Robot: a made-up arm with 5 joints.
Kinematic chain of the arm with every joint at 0, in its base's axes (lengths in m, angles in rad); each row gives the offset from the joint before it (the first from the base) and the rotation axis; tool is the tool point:
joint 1: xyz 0 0 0.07 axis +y
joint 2: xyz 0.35 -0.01 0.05 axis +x
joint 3: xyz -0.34 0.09 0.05 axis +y
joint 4: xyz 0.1 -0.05 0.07 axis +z
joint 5: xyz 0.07 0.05 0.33 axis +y
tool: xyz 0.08 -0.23 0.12
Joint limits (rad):
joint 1: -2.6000..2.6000
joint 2: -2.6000..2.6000
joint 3: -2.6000..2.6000
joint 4: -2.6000..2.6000
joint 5: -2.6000..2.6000
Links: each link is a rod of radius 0.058 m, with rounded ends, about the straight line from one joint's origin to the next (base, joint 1, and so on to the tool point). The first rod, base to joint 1, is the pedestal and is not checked.
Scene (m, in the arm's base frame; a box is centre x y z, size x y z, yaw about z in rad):
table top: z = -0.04
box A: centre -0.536 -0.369 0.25 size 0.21 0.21 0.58 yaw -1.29
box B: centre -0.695 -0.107 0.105 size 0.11 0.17 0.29 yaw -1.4
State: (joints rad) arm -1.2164 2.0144 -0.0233 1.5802 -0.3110
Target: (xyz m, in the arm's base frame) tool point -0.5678 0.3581 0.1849
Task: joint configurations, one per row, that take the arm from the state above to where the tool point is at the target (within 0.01 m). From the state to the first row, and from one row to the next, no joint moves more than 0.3 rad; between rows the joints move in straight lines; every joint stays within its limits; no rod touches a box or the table.
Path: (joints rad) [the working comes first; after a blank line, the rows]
Joints at the target: -1.4500 -0.1634 -0.2693 2.0705 0.1997
Straight joint move there: touches box A, box B.

1: -1.1770 1.7566 0.0649 1.7259 -0.0514
2: -1.1375 1.4988 0.1531 1.8716 0.2082
3: -1.0981 1.2410 0.2412 2.0173 0.4677
4: -1.0587 0.9832 0.3294 2.1629 0.7273
5: -1.0192 0.7255 0.4176 2.3086 0.9869
6: -0.9798 0.4677 0.5058 2.4543 1.2465
7: -0.9403 0.2099 0.5940 2.6000 1.5061
8: -1.0423 0.1352 0.4213 2.4941 1.2448
9: -1.1442 0.0606 0.2487 2.3882 0.9835
10: -1.2462 -0.0141 0.0760 2.2823 0.7222
11: -1.3481 -0.0887 -0.0966 2.1764 0.4609
12: -1.4500 -0.1634 -0.2693 2.0705 0.1997

